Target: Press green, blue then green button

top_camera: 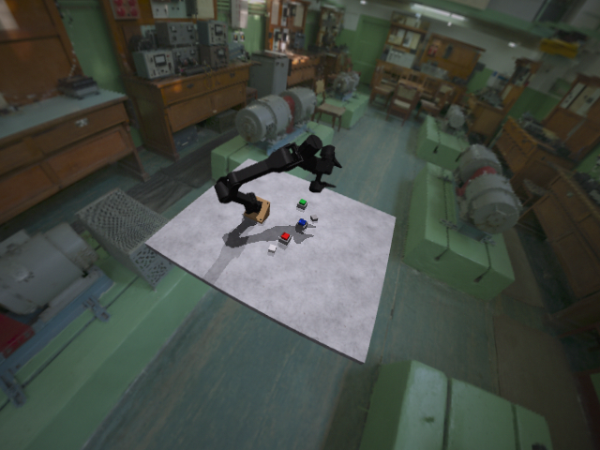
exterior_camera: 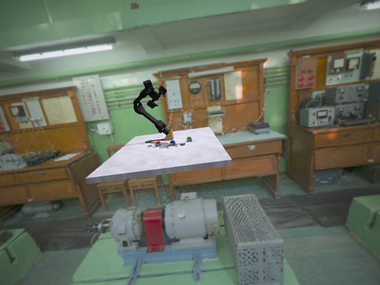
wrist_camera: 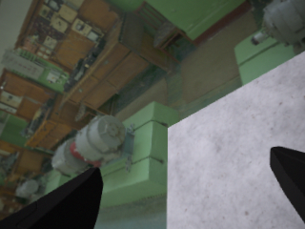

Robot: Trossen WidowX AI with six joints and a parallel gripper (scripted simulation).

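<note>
Now: gripper tip 170 mm past the green button, 180 mm to the right of it and 350 mm above it. The rest, counted from my gripper tip: blue button (110 mm behind, 30 mm to the left, 350 mm below); small grey block (70 mm behind, 110 mm to the left, 380 mm below); red button (150 mm behind, 100 mm to the right, 350 mm below).
</note>
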